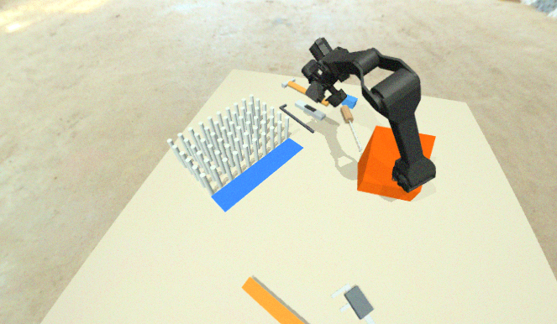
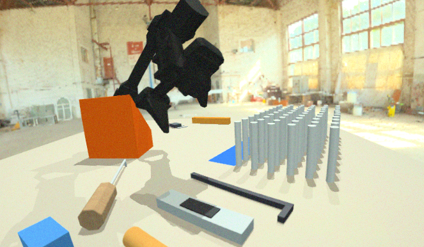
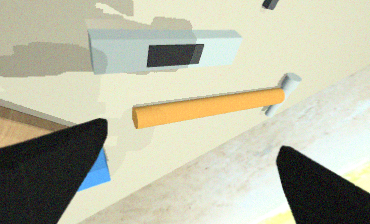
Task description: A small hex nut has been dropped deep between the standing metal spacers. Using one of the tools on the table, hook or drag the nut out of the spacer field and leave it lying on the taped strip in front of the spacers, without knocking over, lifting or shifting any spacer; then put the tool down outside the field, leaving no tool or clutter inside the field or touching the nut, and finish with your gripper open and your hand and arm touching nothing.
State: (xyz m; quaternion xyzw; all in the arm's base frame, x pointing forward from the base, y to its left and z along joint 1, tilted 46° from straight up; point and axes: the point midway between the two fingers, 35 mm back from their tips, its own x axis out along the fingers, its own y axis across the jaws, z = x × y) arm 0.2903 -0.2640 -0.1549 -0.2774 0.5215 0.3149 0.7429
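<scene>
Now: gripper tip 160 mm past the blue cube, 150 mm to the left of it and 120 mm above it. Round my gripper tip: orange bar 740 mm to the left, 130 mm below; blue taped strip 160 mm ahead, 330 mm to the left, 140 mm below; grey block 20 mm ahead, 50 mm to the right, 130 mm below.
</scene>
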